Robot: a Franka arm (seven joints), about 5 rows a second.
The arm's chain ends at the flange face. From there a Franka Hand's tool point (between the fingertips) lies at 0.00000 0.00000 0.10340 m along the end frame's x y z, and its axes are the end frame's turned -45 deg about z.
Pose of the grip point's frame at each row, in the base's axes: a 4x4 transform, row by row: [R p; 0 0 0 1], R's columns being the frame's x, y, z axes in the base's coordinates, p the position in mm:
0.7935, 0.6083, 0.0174, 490.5; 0.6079, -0.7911, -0.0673, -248.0; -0.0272, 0.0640, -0.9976, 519.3; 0, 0, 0, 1
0.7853, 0.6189, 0.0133, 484.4; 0.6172, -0.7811, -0.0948, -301.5; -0.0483, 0.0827, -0.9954, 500.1; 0, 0, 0, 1
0.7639, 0.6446, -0.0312, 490.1; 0.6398, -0.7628, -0.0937, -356.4; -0.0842, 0.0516, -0.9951, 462.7; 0, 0, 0, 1
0.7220, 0.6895, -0.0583, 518.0; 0.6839, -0.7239, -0.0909, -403.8; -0.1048, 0.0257, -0.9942, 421.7; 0, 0, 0, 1
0.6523, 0.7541, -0.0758, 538.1; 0.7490, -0.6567, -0.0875, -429.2; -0.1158, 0.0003, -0.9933, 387.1; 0, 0, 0, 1
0.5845, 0.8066, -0.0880, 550.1; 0.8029, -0.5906, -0.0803, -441.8; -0.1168, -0.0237, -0.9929, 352.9; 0, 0, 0, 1
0.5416, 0.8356, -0.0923, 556.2; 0.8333, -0.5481, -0.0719, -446.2; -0.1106, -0.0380, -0.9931, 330.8; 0, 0, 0, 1
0.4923, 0.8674, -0.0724, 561.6; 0.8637, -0.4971, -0.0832, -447.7; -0.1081, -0.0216, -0.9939, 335.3; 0, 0, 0, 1
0.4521, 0.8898, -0.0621, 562.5; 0.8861, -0.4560, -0.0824, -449.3; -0.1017, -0.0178, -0.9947, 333.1; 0, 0, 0, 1
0.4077, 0.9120, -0.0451, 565.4; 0.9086, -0.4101, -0.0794, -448.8; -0.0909, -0.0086, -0.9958, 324.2; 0, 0, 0, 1
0.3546, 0.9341, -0.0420, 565.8; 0.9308, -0.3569, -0.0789, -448.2; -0.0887, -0.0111, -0.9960, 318.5; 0, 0, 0, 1
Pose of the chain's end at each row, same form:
0.9912, -0.1310, 0.0174, 488.7; -0.1295, -0.9892, -0.0673, -241.0; 0.0260, 0.0645, -0.9976, 622.5; 0, 0, 0, 1
0.9929, -0.1177, 0.0133, 483.0; -0.1159, -0.9887, -0.0948, -291.7; 0.0243, 0.0926, -0.9954, 603.0; 0, 0, 0, 1
0.9960, -0.0844, -0.0312, 493.3; -0.0870, -0.9918, -0.0937, -346.7; -0.0231, 0.0960, -0.9951, 565.6; 0, 0, 0, 1
0.9981, -0.0230, -0.0583, 524.0; -0.0283, -0.9955, -0.0909, -394.4; -0.0559, 0.0923, -0.9942, 524.5; 0, 0, 0, 1
0.9945, 0.0720, -0.0758, 545.9; 0.0653, -0.9940, -0.0875, -420.2; -0.0817, 0.0821, -0.9933, 489.8; 0, 0, 0, 1
0.9837, 0.1570, -0.0880, 559.2; 0.1501, -0.9854, -0.0803, -433.5; -0.0993, 0.0658, -0.9929, 455.6; 0, 0, 0, 1
0.9738, 0.2079, -0.0923, 565.7; 0.2017, -0.9768, -0.0719, -438.8; -0.1051, 0.0513, -0.9931, 433.5; 0, 0, 0, 1
0.9615, 0.2652, -0.0724, 569.1; 0.2592, -0.9622, -0.0832, -439.1; -0.0917, 0.0612, -0.9939, 438.1; 0, 0, 0, 1
0.9489, 0.3095, -0.0621, 568.9; 0.3041, -0.9490, -0.0824, -440.8; -0.0845, 0.0593, -0.9947, 436.0; 0, 0, 0, 1
0.9332, 0.3566, -0.0451, 570.1; 0.3525, -0.9325, -0.0794, -440.6; -0.0704, 0.0582, -0.9958, 427.2; 0, 0, 0, 1
0.9112, 0.4098, -0.0420, 570.1; 0.4058, -0.9105, -0.0789, -440.0; -0.0706, 0.0549, -0.9960, 421.5; 0, 0, 0, 1

